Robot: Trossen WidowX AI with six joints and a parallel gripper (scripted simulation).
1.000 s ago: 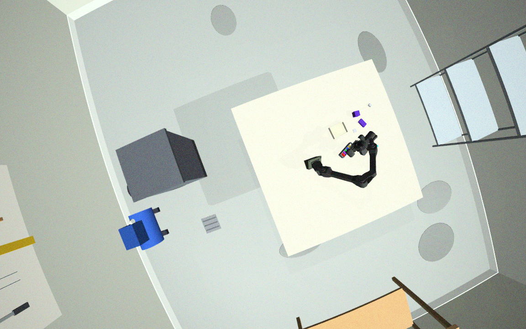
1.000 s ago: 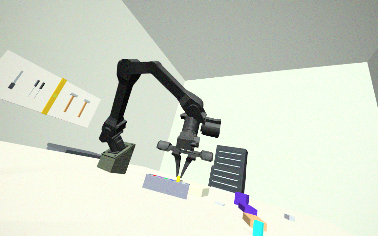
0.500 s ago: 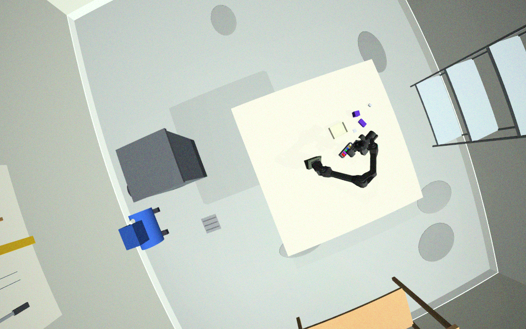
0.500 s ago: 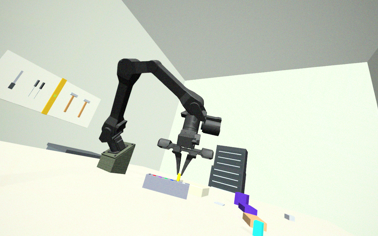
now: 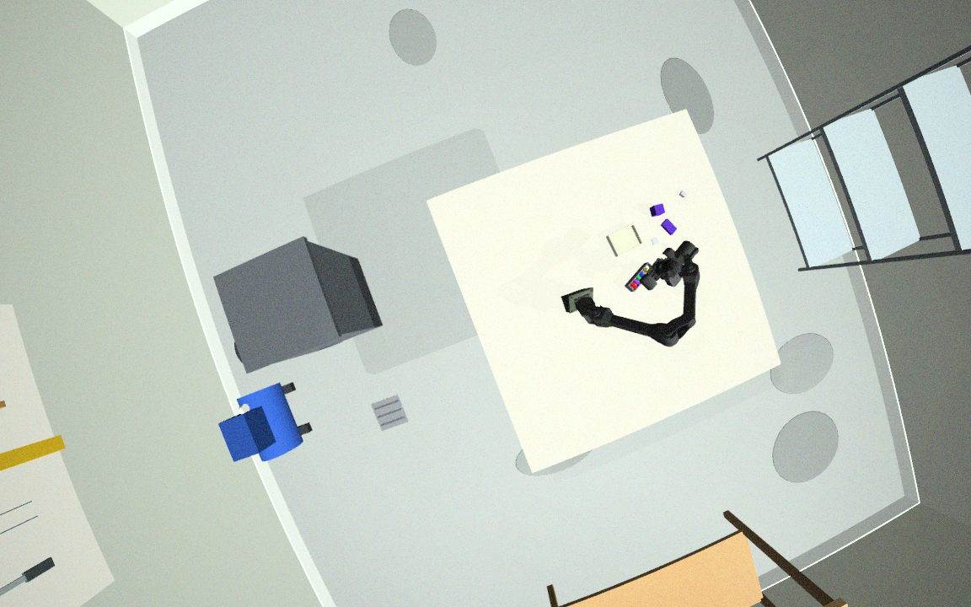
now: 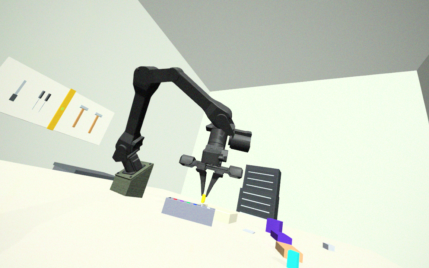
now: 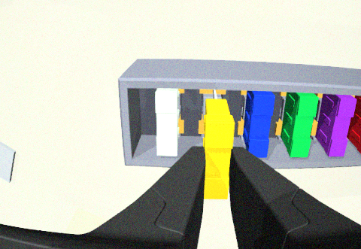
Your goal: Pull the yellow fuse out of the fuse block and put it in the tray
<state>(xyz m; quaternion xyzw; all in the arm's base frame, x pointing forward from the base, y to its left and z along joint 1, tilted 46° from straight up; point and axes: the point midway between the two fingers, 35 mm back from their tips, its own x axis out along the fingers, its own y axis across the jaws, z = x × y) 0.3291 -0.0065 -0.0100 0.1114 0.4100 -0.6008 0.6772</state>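
Now: the white fuse 4 cm below my gripper tip, 2 cm ahead of it and 1 cm to the left of it. Also, from my gripper tip: cream tray 16 cm to the left, 6 cm below, 2 cm behind; then yellow fuse 1 cm below; then blue fuse 4 cm below, 2 cm behind, 1 cm to the right.
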